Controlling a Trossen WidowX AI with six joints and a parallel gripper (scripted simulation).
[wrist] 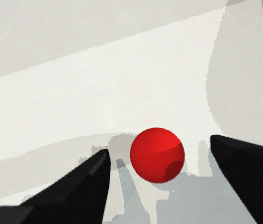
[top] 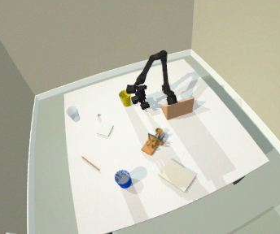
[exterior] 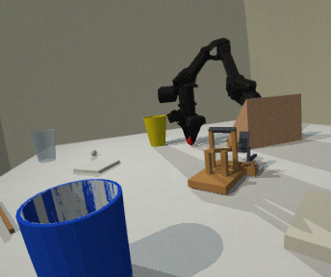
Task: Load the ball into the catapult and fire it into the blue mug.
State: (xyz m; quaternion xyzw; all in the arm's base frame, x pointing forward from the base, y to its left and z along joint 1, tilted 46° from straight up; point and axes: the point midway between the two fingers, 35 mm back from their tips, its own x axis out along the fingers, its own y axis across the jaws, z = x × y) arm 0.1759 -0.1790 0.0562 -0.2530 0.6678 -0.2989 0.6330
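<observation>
The wooden catapult lies 3 cm ahead of my gripper tip, 33 cm to the left of it and 4 cm above it. Also, from my gripper tip: red ball: right at my gripper tip; white pad: 34 cm ahead, 8 cm to the left, 1 cm below; yellow cup: 11 cm ahead, 10 cm to the right, 2 cm above.
</observation>
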